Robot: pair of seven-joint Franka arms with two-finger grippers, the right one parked.
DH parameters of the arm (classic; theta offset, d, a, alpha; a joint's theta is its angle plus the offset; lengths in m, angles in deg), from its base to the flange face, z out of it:
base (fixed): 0 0 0 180
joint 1: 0 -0.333 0 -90
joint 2: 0 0 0 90
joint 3: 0 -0.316 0.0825 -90
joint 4: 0 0 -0.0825 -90
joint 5: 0 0.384 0 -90
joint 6: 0 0 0.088 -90
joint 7: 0 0.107 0 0
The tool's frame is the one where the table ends.
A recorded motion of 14 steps. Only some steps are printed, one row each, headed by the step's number.
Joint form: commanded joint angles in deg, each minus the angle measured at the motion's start. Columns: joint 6, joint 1, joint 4, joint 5, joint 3, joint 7, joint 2.
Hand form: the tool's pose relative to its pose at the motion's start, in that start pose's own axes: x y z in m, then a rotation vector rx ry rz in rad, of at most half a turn. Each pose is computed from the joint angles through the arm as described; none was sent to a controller.
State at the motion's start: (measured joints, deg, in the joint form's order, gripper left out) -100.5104 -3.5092 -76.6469 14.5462 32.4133 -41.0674 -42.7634
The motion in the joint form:
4: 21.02 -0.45 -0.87 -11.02 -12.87 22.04 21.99
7: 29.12 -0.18 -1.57 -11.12 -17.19 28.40 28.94
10: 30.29 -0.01 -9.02 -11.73 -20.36 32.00 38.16
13: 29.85 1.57 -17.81 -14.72 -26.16 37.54 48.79
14: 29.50 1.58 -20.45 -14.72 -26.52 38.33 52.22
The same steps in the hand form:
4: -0.0681 -0.1270 -0.1738 0.0518 -0.0468 0.1500
7: -0.1078 -0.1733 -0.2194 0.0950 -0.0764 0.1833
10: -0.1533 -0.2058 -0.2377 0.1102 -0.0687 0.1906
13: -0.2040 -0.2466 -0.2513 0.0562 -0.0450 0.2251
14: -0.2224 -0.2535 -0.2550 0.0559 -0.0253 0.2313

